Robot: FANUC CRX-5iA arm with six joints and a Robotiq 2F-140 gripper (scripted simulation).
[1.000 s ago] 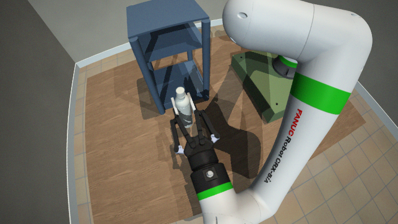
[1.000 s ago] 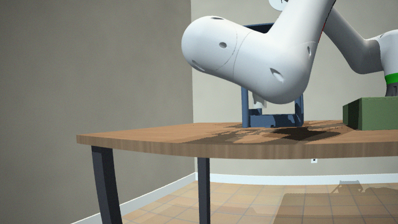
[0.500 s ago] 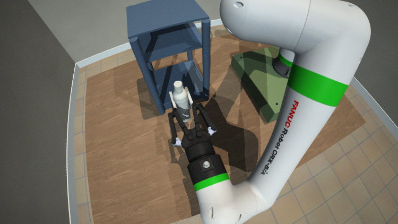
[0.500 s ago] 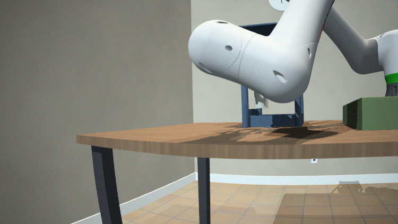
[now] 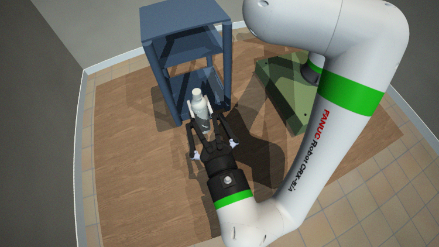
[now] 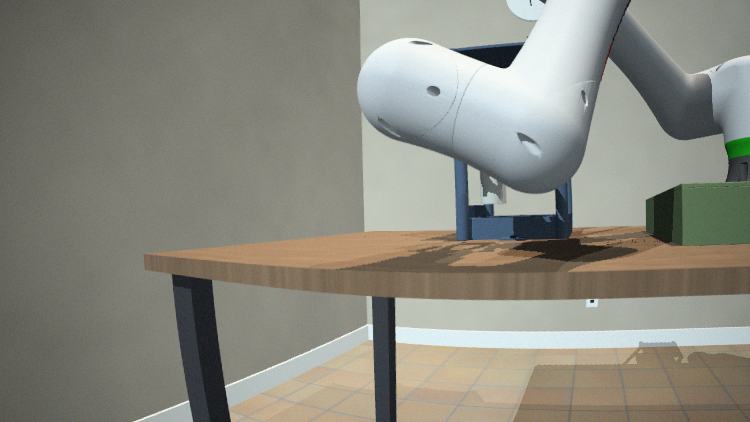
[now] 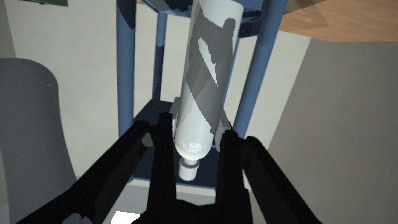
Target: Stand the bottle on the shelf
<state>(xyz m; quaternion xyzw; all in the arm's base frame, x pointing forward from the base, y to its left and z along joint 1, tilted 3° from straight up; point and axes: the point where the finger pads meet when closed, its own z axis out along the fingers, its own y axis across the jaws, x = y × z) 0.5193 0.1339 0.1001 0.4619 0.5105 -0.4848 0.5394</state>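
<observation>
Right now my hand is 20 cm to the left of the blue shelving unit and 1 cm below it.
</observation>
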